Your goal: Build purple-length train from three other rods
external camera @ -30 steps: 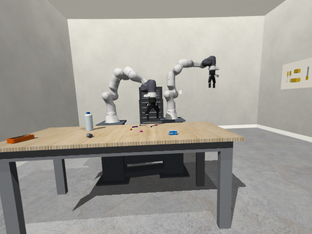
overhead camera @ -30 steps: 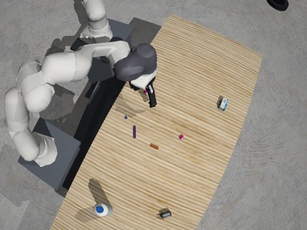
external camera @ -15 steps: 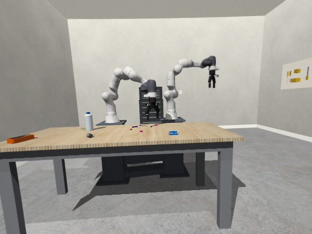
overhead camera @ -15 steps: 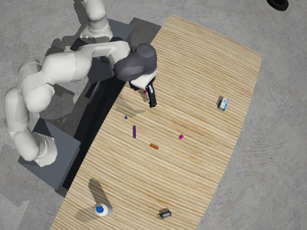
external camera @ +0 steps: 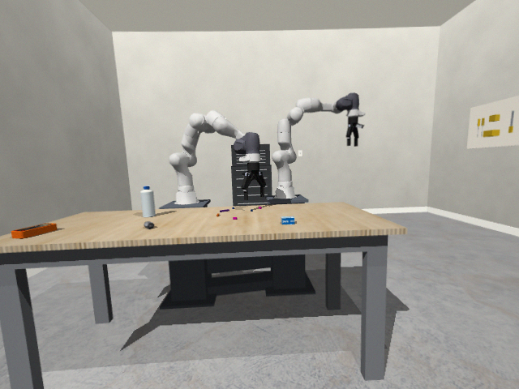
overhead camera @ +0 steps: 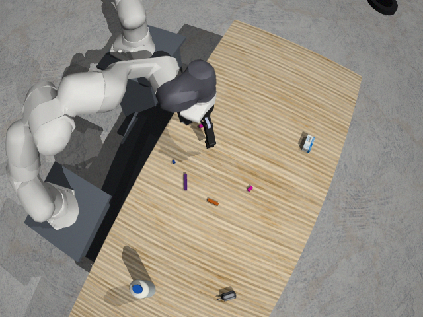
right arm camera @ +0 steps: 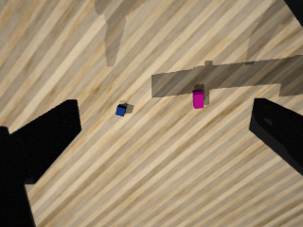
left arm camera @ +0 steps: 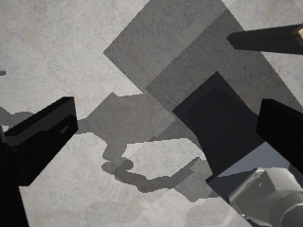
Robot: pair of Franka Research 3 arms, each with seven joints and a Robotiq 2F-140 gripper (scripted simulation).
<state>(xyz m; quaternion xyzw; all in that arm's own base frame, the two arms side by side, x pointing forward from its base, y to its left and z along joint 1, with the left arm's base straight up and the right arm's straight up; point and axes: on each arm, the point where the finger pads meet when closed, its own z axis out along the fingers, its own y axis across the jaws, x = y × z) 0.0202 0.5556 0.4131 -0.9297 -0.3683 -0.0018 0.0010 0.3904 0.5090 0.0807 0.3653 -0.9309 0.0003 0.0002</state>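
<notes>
Right now the orange rod is 12 cm ahead of my right hand, 23 cm to the right of it and 8 cm below it. The rest, counted from my right hand: dark object: 28 cm ahead, 55 cm to the right, 7 cm below; then purple rod: 19 cm to the right, 8 cm below; then blue-and-white box: 39 cm ahead, 11 cm to the left, 6 cm below.
</notes>
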